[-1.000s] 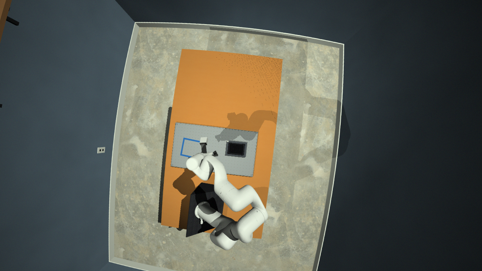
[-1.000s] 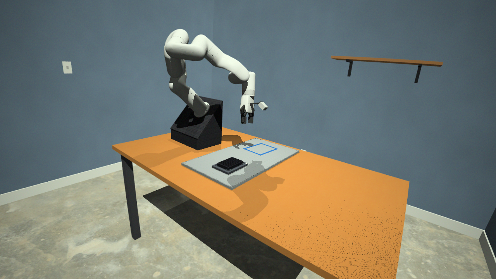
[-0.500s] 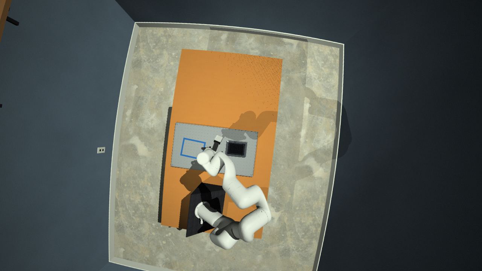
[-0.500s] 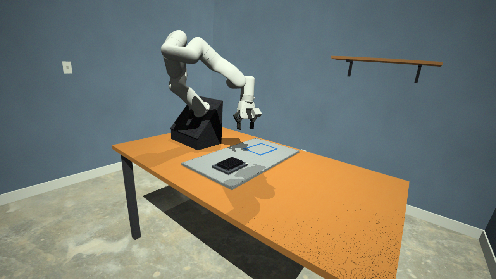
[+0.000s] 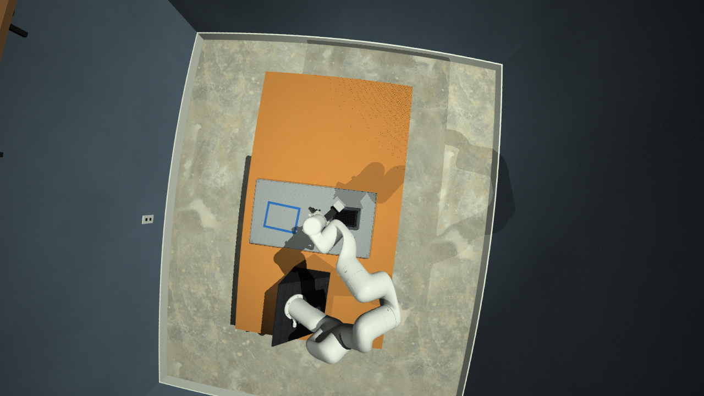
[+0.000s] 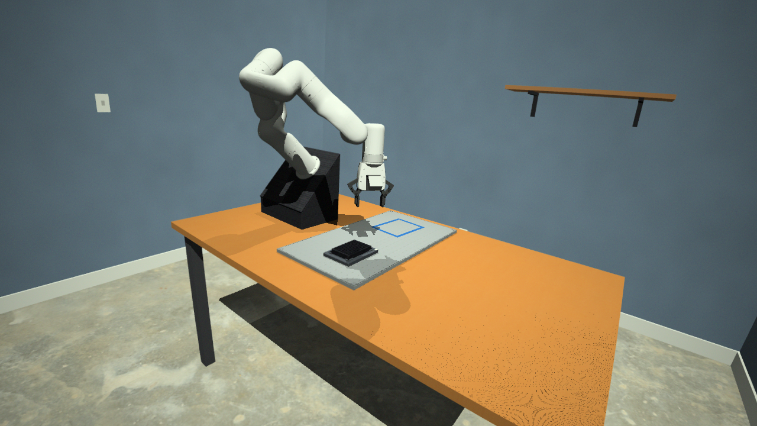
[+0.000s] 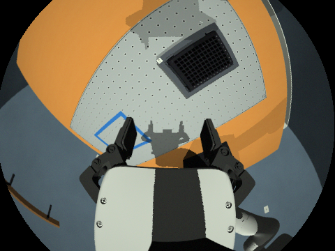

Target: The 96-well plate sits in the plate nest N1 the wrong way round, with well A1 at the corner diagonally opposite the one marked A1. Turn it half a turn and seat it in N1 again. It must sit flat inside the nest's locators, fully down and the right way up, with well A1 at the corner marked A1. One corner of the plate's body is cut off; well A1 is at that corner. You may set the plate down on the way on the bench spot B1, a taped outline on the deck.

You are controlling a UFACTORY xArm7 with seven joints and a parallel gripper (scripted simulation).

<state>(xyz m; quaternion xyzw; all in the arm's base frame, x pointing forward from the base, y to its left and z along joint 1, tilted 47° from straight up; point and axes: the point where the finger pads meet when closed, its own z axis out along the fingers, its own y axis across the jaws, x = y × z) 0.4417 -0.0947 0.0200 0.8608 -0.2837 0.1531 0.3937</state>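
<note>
My hand is 150 mm above the black 96-well plate, 100 mm to the left of it and 10 mm short of it. Also, from my hand: dark plate nest N1: 160 mm below, 100 mm to the right, 10 mm ahead; then white A1 mark: 160 mm below, 60 mm ahead, 20 mm to the right.
</note>
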